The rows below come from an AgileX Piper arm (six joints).
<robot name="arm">
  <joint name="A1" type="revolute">
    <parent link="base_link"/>
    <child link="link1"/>
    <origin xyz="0 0 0.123" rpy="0 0 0"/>
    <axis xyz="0 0 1"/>
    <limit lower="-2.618" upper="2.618"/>
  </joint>
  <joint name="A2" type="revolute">
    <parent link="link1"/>
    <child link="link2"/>
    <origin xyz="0 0 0" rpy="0 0 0"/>
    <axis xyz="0 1 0"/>
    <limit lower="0" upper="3.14"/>
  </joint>
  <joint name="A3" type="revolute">
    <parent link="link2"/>
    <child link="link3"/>
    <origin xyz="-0.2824 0 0.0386" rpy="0 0 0"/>
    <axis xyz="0 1 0"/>
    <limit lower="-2.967" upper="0"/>
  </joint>
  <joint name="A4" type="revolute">
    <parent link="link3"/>
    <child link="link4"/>
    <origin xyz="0.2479 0 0.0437" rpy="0 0 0"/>
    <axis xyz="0.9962 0 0.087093"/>
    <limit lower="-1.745" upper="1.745"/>
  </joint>
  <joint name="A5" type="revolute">
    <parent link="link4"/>
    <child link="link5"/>
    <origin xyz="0 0 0" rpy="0 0 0"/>
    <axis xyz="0 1 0"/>
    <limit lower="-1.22" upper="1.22"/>
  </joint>
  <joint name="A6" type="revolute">
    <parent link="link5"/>
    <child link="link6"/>
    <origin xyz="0.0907 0 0.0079" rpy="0 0 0"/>
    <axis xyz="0.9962 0 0.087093"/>
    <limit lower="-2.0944" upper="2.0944"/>
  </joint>
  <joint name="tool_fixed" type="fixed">
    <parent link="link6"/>
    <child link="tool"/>
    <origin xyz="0 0 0" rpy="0 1.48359 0"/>
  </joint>
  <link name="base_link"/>
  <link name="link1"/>
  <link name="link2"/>
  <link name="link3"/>
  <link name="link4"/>
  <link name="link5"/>
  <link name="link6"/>
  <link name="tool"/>
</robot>
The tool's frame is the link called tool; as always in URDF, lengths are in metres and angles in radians.
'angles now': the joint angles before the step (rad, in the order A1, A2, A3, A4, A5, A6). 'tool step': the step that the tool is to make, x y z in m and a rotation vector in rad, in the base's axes. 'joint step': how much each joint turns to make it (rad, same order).
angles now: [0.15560, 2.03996, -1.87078, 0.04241, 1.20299, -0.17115]
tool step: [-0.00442, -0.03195, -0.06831, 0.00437, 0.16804, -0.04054]
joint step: [-0.07820, 0.05454, 0.17054, 0.03489, -0.05609, -0.04852]
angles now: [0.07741, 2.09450, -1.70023, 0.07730, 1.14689, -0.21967]
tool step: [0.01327, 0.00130, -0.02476, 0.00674, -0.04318, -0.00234]
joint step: [-0.00001, 0.05958, 0.00001, 0.00772, -0.10291, -0.00819]
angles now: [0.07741, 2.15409, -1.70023, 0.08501, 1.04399, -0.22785]
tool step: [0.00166, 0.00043, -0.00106, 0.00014, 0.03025, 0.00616]
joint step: [-0.00001, 0.01740, -0.02821, 0.00186, 0.04138, -0.00355]
